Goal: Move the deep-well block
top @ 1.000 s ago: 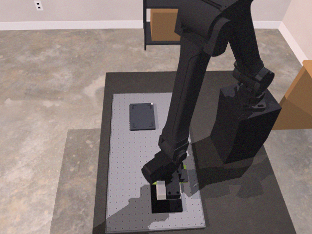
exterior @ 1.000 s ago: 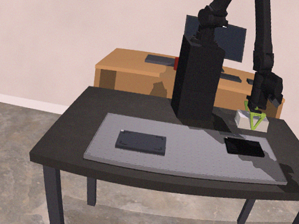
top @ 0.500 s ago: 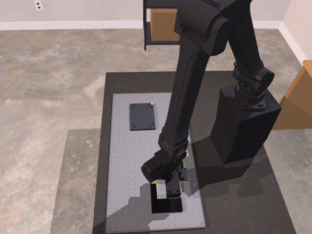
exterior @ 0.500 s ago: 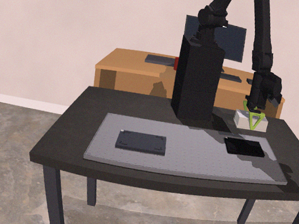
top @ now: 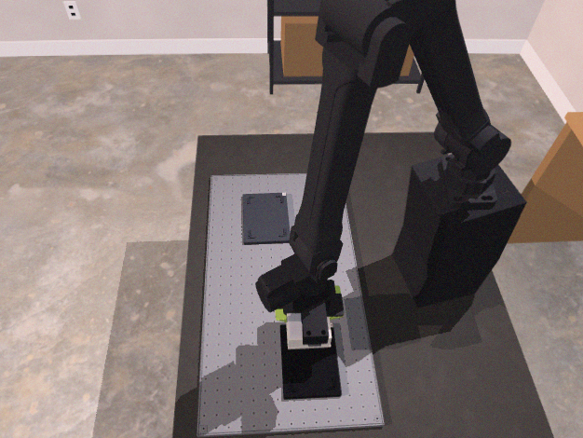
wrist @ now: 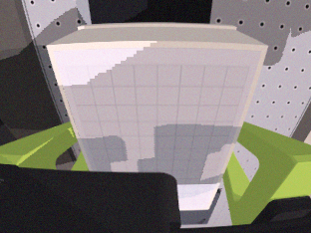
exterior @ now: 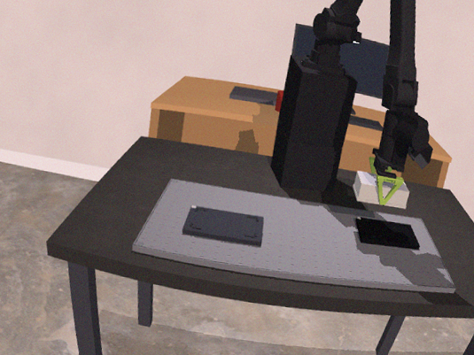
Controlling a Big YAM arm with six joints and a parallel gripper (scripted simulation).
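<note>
The dark plate nest N2 is 330 mm to the right of my hand, 110 mm ahead of it and 100 mm below it. From my hand the other things lie so: white deep-well block: 10 mm above; black plate nest N1: 100 mm below, 50 mm to the left, 10 mm behind.
</note>
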